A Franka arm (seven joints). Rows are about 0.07 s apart.
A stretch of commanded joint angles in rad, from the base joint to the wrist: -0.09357, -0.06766, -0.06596, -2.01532, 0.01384, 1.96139, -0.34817; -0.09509, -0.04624, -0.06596, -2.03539, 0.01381, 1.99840, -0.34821; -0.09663, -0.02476, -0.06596, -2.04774, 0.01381, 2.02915, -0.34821; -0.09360, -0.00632, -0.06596, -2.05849, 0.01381, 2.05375, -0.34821; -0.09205, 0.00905, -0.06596, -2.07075, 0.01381, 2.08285, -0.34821; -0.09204, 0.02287, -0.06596, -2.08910, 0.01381, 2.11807, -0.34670; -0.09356, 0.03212, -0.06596, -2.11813, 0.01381, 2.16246, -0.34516; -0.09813, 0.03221, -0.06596, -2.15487, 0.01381, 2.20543, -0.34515; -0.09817, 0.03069, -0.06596, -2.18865, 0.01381, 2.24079, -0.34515
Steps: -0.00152, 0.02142, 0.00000, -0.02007, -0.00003, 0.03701, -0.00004; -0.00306, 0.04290, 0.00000, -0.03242, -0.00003, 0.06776, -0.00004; -0.00003, 0.06134, 0.00000, -0.04317, -0.00003, 0.09236, -0.00004; 0.00152, 0.07671, 0.00000, -0.05543, -0.00003, 0.12146, -0.00004; 0.00153, 0.09053, 0.00000, -0.07378, -0.00003, 0.15668, 0.00147; 0.00001, 0.09978, 0.00000, -0.10281, -0.00003, 0.20107, 0.00301; -0.00456, 0.09987, 0.00000, -0.13955, -0.00003, 0.24404, 0.00302; -0.00460, 0.09835, 0.00000, -0.17333, -0.00003, 0.27940, 0.00302
